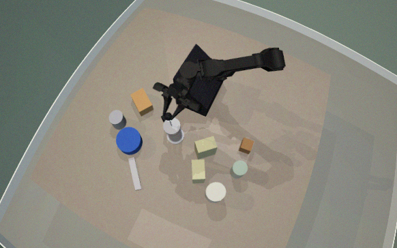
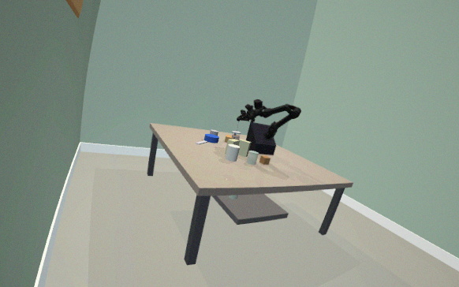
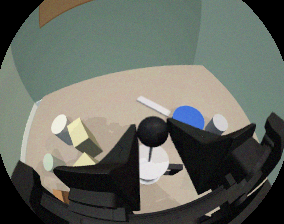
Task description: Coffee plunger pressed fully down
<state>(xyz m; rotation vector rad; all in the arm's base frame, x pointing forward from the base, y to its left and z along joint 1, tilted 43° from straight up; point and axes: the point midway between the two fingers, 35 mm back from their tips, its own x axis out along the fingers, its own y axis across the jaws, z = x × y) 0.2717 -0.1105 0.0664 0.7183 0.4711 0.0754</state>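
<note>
My gripper tip is 20 mm past the coffee press, 10 mm to the left of it and 120 mm above it. Round my gripper tip: blue disc (100 mm ahead, 170 mm to the right, 220 mm below); then orange block (100 mm behind, 210 mm to the right, 220 mm below); then flat white strip (220 mm ahead, 90 mm to the right, 240 mm below).
</note>
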